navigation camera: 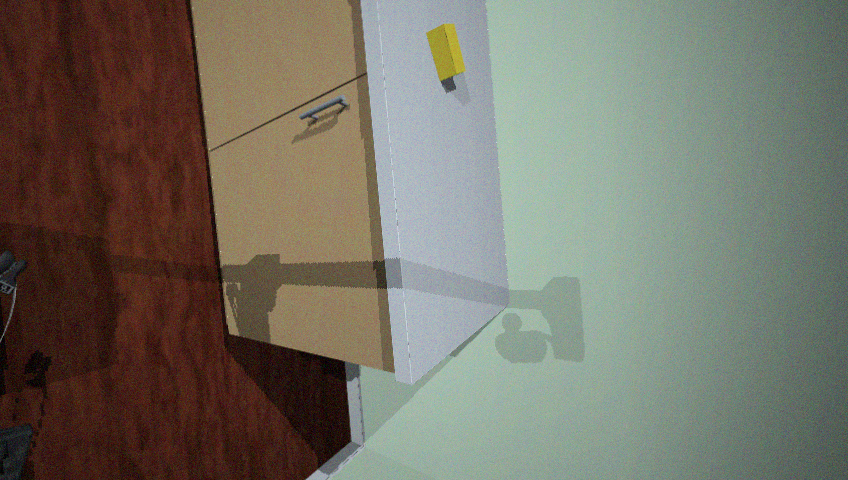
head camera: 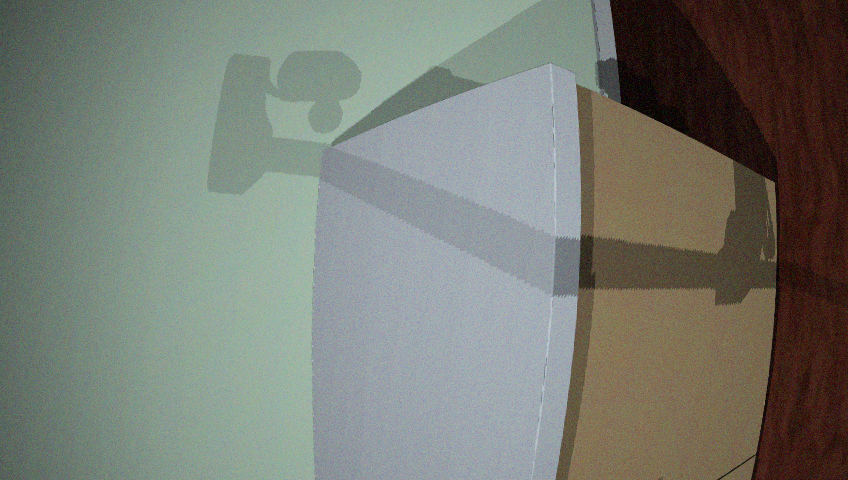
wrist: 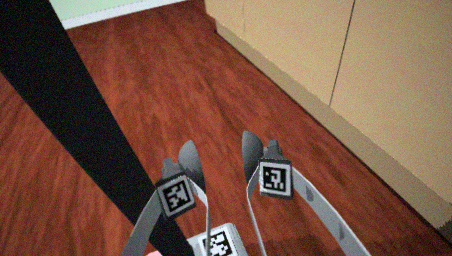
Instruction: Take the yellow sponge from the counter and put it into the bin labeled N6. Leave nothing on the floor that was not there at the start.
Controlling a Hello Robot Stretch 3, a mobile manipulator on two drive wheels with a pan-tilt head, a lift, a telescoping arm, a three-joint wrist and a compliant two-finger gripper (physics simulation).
The same spot on a counter: [head camera: 527, 273] is [navigation camera: 413, 266].
